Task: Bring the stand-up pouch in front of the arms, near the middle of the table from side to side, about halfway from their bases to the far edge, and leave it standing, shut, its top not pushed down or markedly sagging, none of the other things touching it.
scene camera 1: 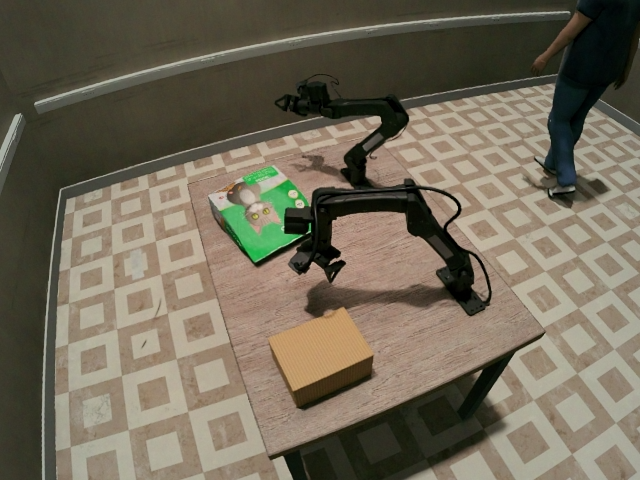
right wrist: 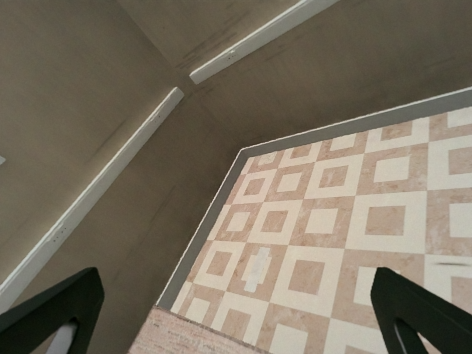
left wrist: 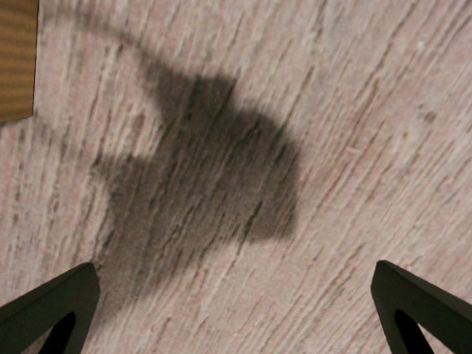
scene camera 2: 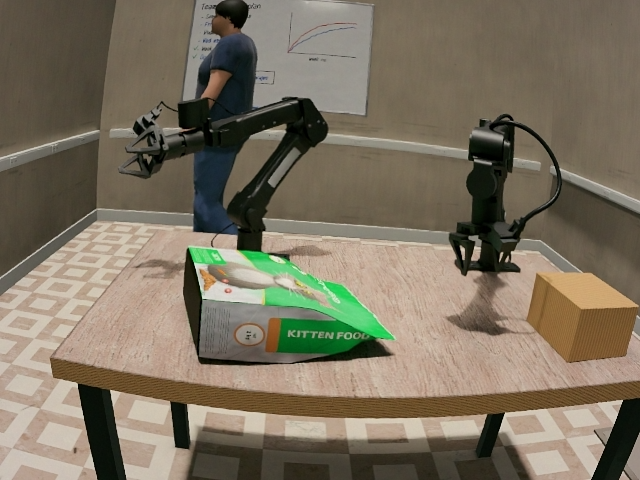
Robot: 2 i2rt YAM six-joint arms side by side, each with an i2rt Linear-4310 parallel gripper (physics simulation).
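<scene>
The stand-up pouch, a green and white kitten food bag (scene camera 1: 258, 206) (scene camera 2: 289, 310), lies on its side with its cat picture facing up. It is at the upper left of the table in scene camera 1 and left of the middle in scene camera 2. Its top end tapers flat and looks shut. My left gripper (scene camera 1: 316, 273) (scene camera 2: 485, 268) (left wrist: 235, 274) is open and empty above the table, between the pouch and a box. My right gripper (scene camera 1: 281, 102) (scene camera 2: 133, 160) (right wrist: 236, 280) is open and empty, raised high beyond the pouch's base end.
A tan ribbed box (scene camera 1: 323, 351) (scene camera 2: 584, 315) (left wrist: 15, 60) stands apart from the pouch, at the near end of the table (scene camera 1: 413, 351) (scene camera 2: 423, 361) in scene camera 1. A person (scene camera 1: 573, 93) (scene camera 2: 222, 103) is on the floor behind the arm bases.
</scene>
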